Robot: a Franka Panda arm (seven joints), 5 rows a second.
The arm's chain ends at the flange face. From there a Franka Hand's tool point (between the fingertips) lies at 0.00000 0.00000 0.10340 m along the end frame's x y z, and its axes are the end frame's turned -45 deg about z.
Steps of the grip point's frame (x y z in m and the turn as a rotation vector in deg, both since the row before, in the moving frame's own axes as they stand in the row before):
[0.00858, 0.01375, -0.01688, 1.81, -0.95, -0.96]
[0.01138, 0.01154, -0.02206, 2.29, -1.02, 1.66]
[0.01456, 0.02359, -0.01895, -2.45, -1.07, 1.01]
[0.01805, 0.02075, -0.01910, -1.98, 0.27, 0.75]
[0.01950, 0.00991, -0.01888, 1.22, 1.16, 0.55]
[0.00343, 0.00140, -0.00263, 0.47, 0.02, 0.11]
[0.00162, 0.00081, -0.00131, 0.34, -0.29, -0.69]
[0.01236, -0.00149, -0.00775, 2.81, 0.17, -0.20]
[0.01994, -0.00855, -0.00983, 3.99, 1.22, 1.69]
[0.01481, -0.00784, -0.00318, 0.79, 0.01, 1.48]
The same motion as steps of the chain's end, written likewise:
[0.01932, 0.00472, -0.01681, 0.61, -1.95, -0.96]
[0.02041, 0.00179, -0.02196, 0.90, -2.34, 1.66]
[0.02526, 0.00188, -0.01884, -2.49, 0.98, 1.01]
[0.02458, -0.00029, -0.01904, -1.21, 1.59, 0.75]
[0.02086, -0.00374, -0.01884, 1.68, -0.04, 0.55]
[0.00399, -0.00081, -0.00263, 0.35, -0.32, 0.11]
[0.00252, -0.00051, -0.00131, 0.04, -0.45, -0.69]
[0.01106, -0.00600, -0.00763, 2.11, -1.87, -0.20]
[0.01149, -0.01345, -0.00956, 3.68, -1.96, 1.69]
[0.00591, -0.01498, -0.00317, 0.57, -0.55, 1.48]

